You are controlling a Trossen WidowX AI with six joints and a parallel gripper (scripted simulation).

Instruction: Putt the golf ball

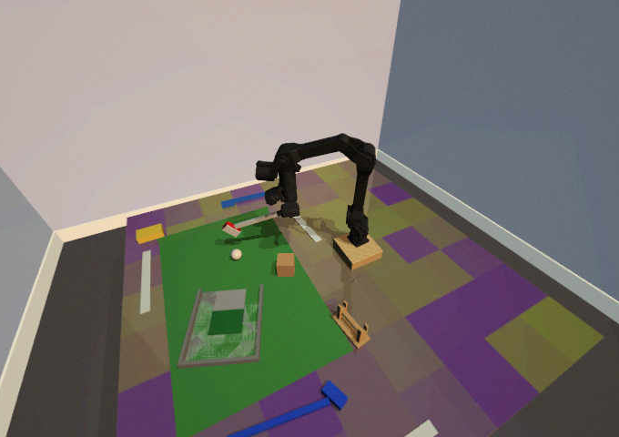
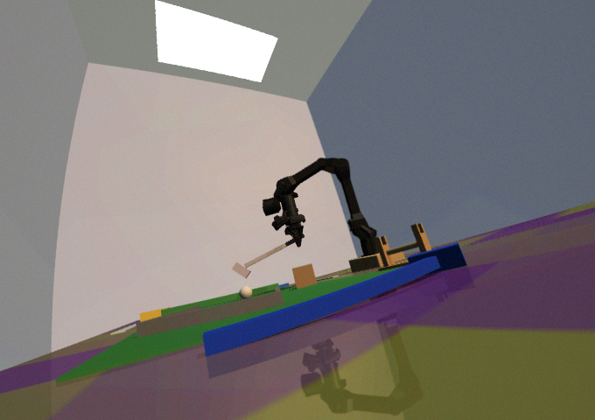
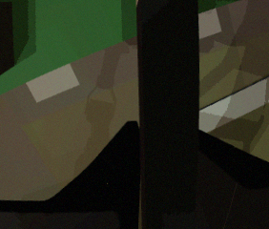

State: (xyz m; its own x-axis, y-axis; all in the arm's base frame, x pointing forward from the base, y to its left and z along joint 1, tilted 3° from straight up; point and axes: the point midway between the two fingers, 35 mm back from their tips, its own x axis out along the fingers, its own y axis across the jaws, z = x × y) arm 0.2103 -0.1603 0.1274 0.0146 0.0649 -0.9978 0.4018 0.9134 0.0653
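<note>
My gripper tip is 12 cm to the right of the tan block, 11 cm above it and 9 cm short of it. The rest, counted from my gripper tip: red putter: 11 cm ahead, 4 cm to the right, 1 cm below; then green mat: 26 cm ahead, 14 cm below, 9 cm to the left; then white golf ball: 22 cm ahead, 12 cm below, 4 cm to the right.
</note>
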